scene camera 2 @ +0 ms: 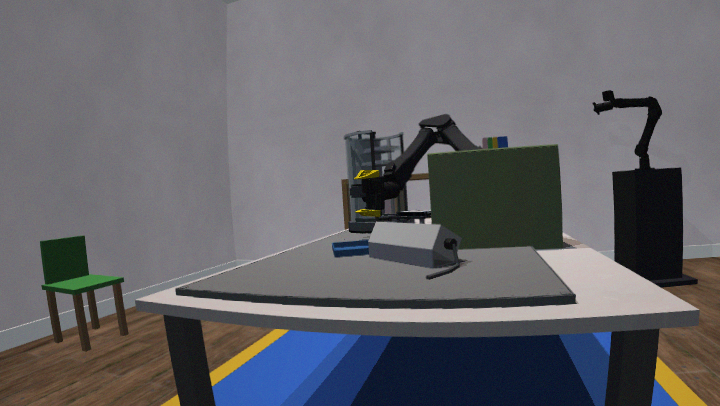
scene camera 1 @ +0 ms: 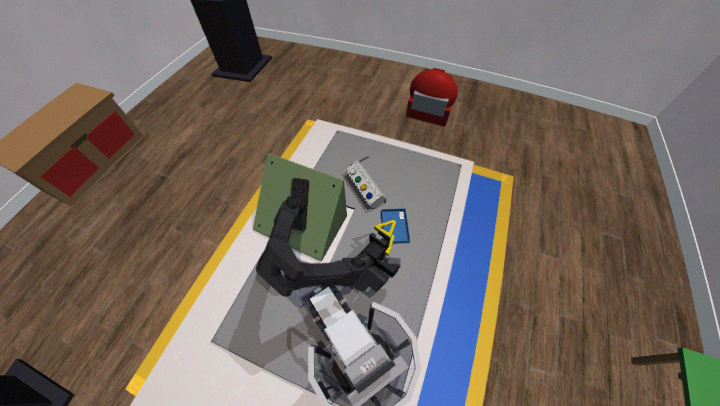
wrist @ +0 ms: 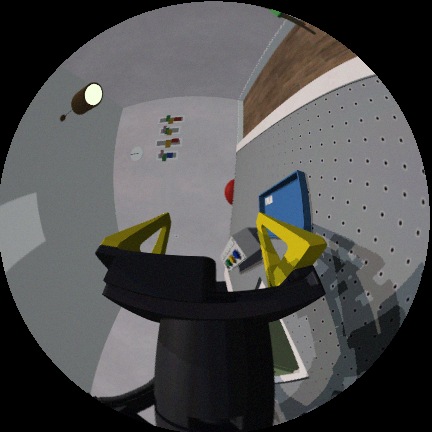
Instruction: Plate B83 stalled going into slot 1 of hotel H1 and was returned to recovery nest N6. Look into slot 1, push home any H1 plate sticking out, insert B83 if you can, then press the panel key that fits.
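Pixels of known places: gripper, fingertip midpoint: [scene camera 2: 356,195] [scene camera 1: 393,228] [wrist: 213,216]; arm's base, origin of the base link: [scene camera 2: 487,190] [scene camera 1: 299,204].
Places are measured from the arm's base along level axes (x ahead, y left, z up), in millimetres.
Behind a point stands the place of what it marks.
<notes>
My gripper [scene camera 1: 386,229] {x 374, y 1, z 8 mm} [scene camera 2: 358,193] {x 374, y 1, z 8 mm} [wrist: 213,216] {x 374, y 1, z 8 mm} is open, its two yellow fingers wide apart, one above the other, with nothing between them. It hangs above the table beside the blue tray. Hotel H1 [scene camera 1: 352,335] [scene camera 2: 373,151] stands beyond the arm, a pale-topped, labelled unit inside a clear curved guard; slot 1 cannot be made out. The panel [scene camera 1: 364,185] {x 202, y 205, z -66 mm} [scene camera 2: 403,242] {x 212, y 276, z -94 mm} [wrist: 232,253] {x 235, y 171, z -65 mm} has white, green, yellow and blue keys in scene camera 1; its back faces scene camera 2. Plate B83 and nest N6 cannot be identified in these views.
A blue tray [scene camera 1: 400,234] {x 403, y 57, z -137 mm} [scene camera 2: 350,247] {x 390, y 45, z -135 mm} [wrist: 287,205] {x 386, y 69, z -137 mm} with a white label lies near the panel. A large green wedge-shaped block [scene camera 1: 274,176] {x -128, y 64, z 49 mm} [scene camera 2: 494,196] {x -5, y 109, z -14 mm} stands beside the arm. The perforated grey mat [scene camera 1: 423,171] {x 436, y 420, z -139 mm} [scene camera 2: 302,284] {x 373, y 456, z -139 mm} [wrist: 350,135] {x 490, y -64, z -139 mm} lies under the tray and panel.
</notes>
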